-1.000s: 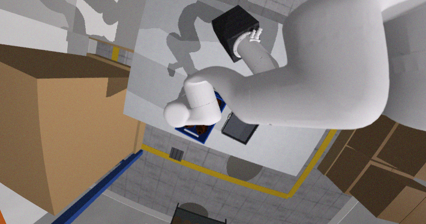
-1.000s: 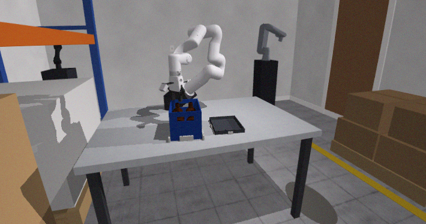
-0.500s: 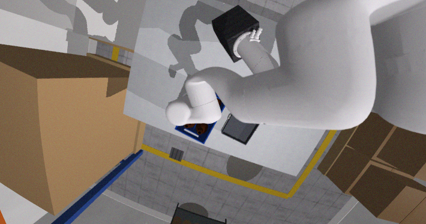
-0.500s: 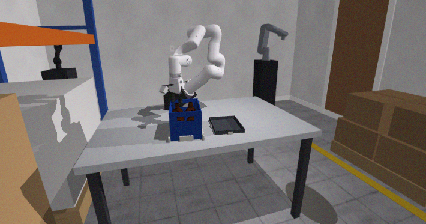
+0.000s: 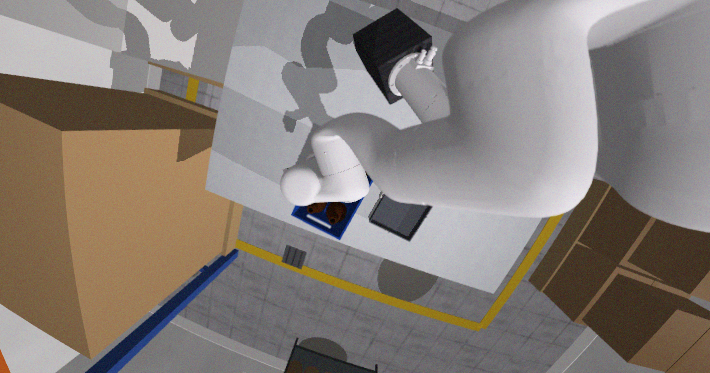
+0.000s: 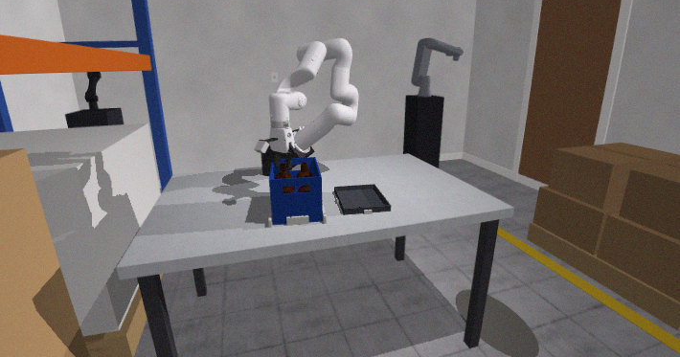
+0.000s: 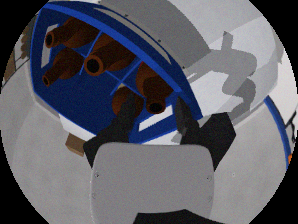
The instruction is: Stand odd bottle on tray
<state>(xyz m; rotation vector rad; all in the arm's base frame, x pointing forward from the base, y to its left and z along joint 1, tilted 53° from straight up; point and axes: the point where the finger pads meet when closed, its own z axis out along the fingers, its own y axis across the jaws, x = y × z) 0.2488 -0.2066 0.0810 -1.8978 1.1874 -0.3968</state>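
Right now the glass bottle is 80 mm below my hand. The rest, counted from my hand: blue crate (90 mm ahead, 40 mm to the left, 80 mm below); dark tray (80 mm ahead, 310 mm to the left, 160 mm below).
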